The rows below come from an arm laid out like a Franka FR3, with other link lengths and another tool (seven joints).
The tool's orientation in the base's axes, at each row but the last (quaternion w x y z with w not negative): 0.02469 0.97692 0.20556 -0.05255; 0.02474 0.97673 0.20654 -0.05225; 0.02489 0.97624 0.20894 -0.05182; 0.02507 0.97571 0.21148 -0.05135; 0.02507 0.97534 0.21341 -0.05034; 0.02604 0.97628 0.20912 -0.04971; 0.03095 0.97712 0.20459 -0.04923; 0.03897 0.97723 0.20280 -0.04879; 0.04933 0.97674 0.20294 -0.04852; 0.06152 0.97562 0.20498 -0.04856; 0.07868 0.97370 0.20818 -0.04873; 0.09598 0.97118 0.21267 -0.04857; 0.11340 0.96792 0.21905 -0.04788
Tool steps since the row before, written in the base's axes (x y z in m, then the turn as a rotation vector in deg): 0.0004 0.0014 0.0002 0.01 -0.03 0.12; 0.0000 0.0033 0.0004 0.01 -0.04 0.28; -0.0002 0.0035 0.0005 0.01 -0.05 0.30; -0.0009 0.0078 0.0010 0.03 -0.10 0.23; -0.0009 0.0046 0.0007 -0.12 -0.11 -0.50; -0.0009 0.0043 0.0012 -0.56 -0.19 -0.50; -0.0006 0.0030 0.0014 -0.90 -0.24 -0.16; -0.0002 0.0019 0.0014 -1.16 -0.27 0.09; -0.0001 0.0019 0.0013 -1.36 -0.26 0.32; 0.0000 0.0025 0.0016 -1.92 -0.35 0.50; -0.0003 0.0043 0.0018 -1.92 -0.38 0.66; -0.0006 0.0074 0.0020 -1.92 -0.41 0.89; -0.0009 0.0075 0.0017 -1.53 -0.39 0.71
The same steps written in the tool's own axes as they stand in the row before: 0.0009 -0.0011 -0.0003 -0.02 0.03 -0.12; 0.0013 -0.0030 -0.0006 -0.04 0.05 -0.28; 0.0012 -0.0033 -0.0007 -0.04 0.06 -0.30; 0.0023 -0.0074 -0.0015 -0.04 0.11 -0.22; 0.0010 -0.0045 -0.0009 -0.10 0.04 0.52; 0.0008 -0.0043 -0.0014 -0.53 -0.07 0.56; 0.0005 -0.0029 -0.0016 -0.90 -0.15 0.25; 0.0004 -0.0017 -0.0016 -1.18 -0.21 0.03; 0.0005 -0.0017 -0.0015 -1.38 -0.28 -0.19; 0.0008 -0.0021 -0.0019 -1.95 -0.41 -0.31; 0.0012 -0.0038 -0.0025 -1.98 -0.36 -0.46; 0.0022 -0.0065 -0.0035 -2.02 -0.30 -0.68; 0.0020 -0.0066 -0.0034 -1.64 -0.18 -0.53
